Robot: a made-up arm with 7 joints. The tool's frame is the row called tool.
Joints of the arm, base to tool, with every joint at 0 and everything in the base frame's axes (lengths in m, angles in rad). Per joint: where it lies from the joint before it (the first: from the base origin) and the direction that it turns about. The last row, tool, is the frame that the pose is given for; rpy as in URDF.
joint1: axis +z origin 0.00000 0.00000 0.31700
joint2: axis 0 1 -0.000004 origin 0.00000 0.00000 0.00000
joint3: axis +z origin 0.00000 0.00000 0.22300
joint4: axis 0 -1 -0.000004 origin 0.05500 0.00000 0.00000
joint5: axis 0 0.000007 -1 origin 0.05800 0.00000 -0.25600
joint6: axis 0 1 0.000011 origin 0.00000 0.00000 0.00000
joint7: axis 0 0.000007 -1 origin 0.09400 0.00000 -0.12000
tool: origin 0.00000 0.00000 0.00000 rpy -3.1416 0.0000 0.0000
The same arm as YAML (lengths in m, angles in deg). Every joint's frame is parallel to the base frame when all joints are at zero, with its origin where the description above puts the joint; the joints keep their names.
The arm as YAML. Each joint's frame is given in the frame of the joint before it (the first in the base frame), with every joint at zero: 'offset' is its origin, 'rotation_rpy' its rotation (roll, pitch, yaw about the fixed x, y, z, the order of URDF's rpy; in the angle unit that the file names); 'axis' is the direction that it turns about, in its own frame. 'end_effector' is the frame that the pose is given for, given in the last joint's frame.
length_unit: m
angle_unit: deg
chain:
  - id: joint1
    offset: [0.0, 0.0, 0.317]
    rotation_rpy: [0.0, 0.0, 0.0]
    axis: [0.0, 0.0, 1.0]
  - id: joint2
    offset: [0.0, 0.0, 0.0]
    rotation_rpy: [0.0, 0.0, 0.0]
    axis: [0.0, 1.0, 0.0]
  - id: joint3
    offset: [0.0, 0.0, 0.223]
    rotation_rpy: [0.0, 0.0, 0.0]
    axis: [0.0, 0.0, 1.0]
  - id: joint4
    offset: [0.055, 0.0, 0.0]
    rotation_rpy: [0.0, 0.0, 0.0]
    axis: [0.0, -1.0, 0.0]
  - id: joint5
    offset: [0.058, 0.0, -0.256]
    rotation_rpy: [0.0, 0.0, 0.0]
    axis: [0.0, 0.0, -1.0]
  - id: joint6
    offset: [0.0, 0.0, 0.0]
    rotation_rpy: [0.0, 0.0, 0.0]
    axis: [0.0, 1.0, 0.0]
  - id: joint7
    offset: [0.094, 0.0, -0.12]
    rotation_rpy: [0.0, 0.0, 0.0]
    axis: [0.0, 0.0, -1.0]
end_effector:
  offset: [0.0, 0.0, 0.0]
  rotation_rpy: [180.0, 0.0, 0.0]

